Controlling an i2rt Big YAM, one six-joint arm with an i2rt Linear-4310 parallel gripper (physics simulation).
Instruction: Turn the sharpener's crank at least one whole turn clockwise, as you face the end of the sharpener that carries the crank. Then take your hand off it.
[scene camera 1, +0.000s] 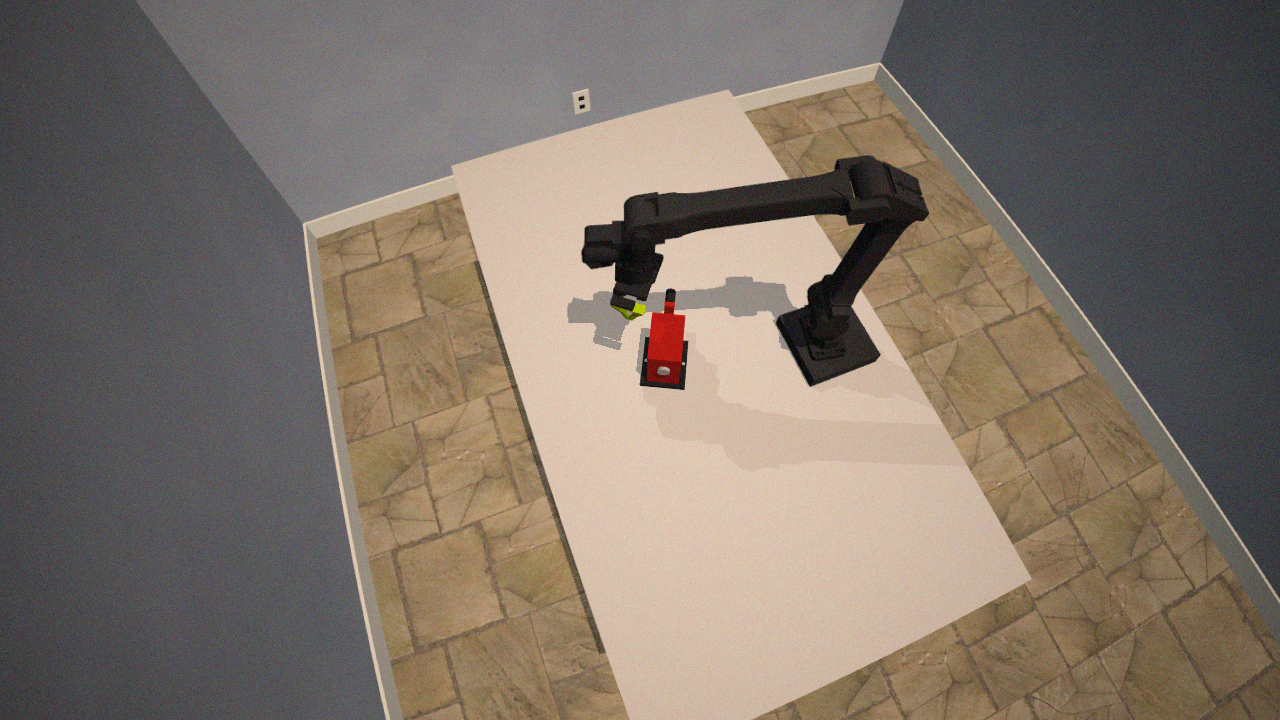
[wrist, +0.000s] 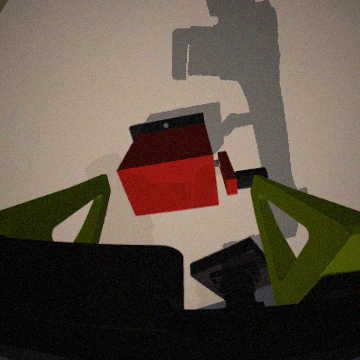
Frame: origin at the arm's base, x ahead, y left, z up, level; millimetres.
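Seen in the pictures: gripper, fingertip midpoint: (scene camera 1: 636, 299) (wrist: 180, 182); arm's base, link origin: (scene camera 1: 822, 336) (wrist: 234, 275).
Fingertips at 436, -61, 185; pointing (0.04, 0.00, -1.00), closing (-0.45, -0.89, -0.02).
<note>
Pixels of each thing's top centre, then the offset from my fingertips to it, as dx, dy, dz. "pt": a spot on its surface instead. Level surfaces: height alone.
- red sharpener, surface spot: (wrist: 170, 182) (scene camera 1: 662, 335) pt -51, +41, -95
- black crank handle, surface spot: (wrist: 251, 178) (scene camera 1: 668, 295) pt -79, -49, -83
- pale table top, surface height: dz -223
The red sharpener (scene camera 1: 666, 335) (wrist: 170, 182) stands upright on its black base plate, with a round silver spot on the end opposite the crank. Its red crank arm (scene camera 1: 669, 307) (wrist: 228, 172) is on the far end in the scene view and at the right in the wrist view. A black crank handle (scene camera 1: 670, 294) (wrist: 251, 178) sticks outward from the arm. My gripper (scene camera 1: 630, 310) (wrist: 180, 182) is open, with yellow-green fingers spread wide and nothing between the tips. It hangs above and beside the crank end. In the wrist view the right fingertip overlaps the handle's end; contact cannot be told.
The pale table top (scene camera 1: 760, 537) carries the sharpener and the arm's black base (scene camera 1: 827, 349) (wrist: 227, 272), which stands to the right in the scene view. The arm reaches over the table beyond the sharpener's crank end. Walls stand around, one with an outlet (scene camera 1: 581, 101).
</note>
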